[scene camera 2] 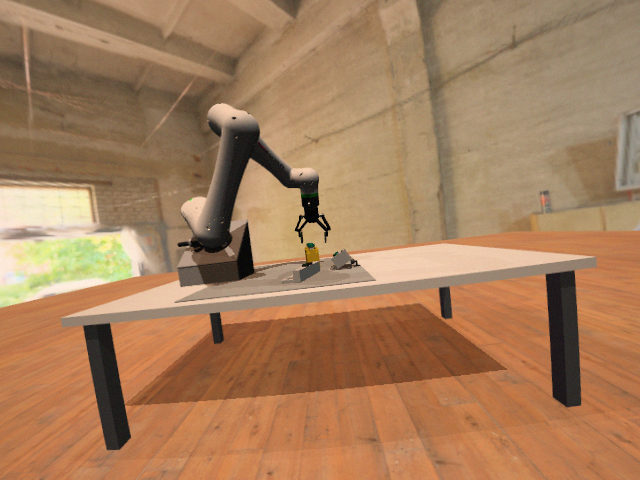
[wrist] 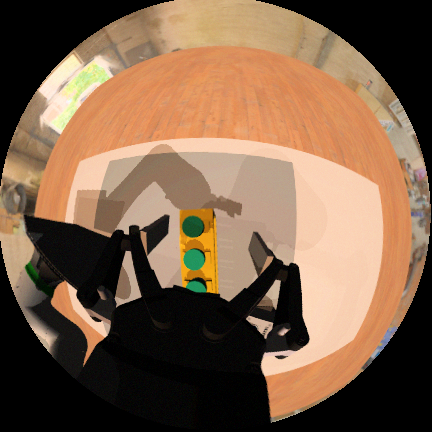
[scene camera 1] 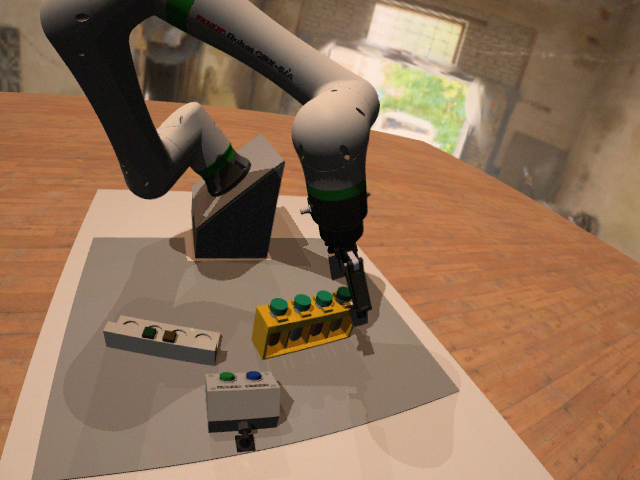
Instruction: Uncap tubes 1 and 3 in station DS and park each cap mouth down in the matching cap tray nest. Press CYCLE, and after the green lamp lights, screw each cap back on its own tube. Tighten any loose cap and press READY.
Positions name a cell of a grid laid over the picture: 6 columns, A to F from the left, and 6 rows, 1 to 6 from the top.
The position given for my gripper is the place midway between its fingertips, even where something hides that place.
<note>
In view: my gripper (scene camera 1: D4) and a grey button box (scene camera 1: C6).
My gripper is seen too in the wrist view (wrist: C4).
</note>
